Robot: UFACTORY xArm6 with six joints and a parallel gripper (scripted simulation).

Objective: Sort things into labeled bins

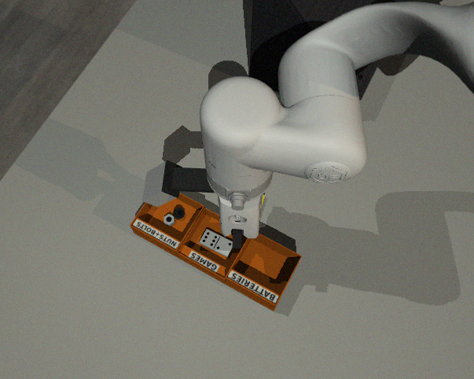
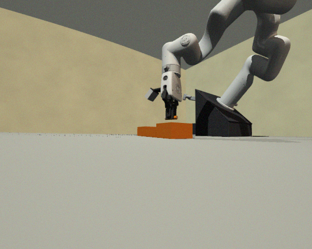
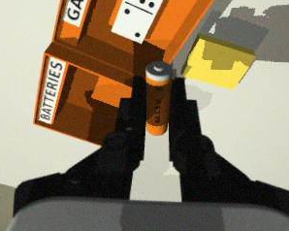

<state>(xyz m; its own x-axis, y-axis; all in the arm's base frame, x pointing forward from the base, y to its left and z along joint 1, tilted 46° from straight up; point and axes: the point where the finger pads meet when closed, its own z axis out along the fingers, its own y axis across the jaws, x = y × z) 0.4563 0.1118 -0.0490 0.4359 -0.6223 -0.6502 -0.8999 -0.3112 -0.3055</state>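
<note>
My gripper is now 3 cm short of the white domino, 2 cm to the left of it and 8 cm above it. Round my hand: black hex nut: 2 cm ahead, 10 cm to the right, 7 cm below; yellow block: 5 cm behind, 1 cm to the right, 8 cm below; orange battery: 2 cm below.
</note>
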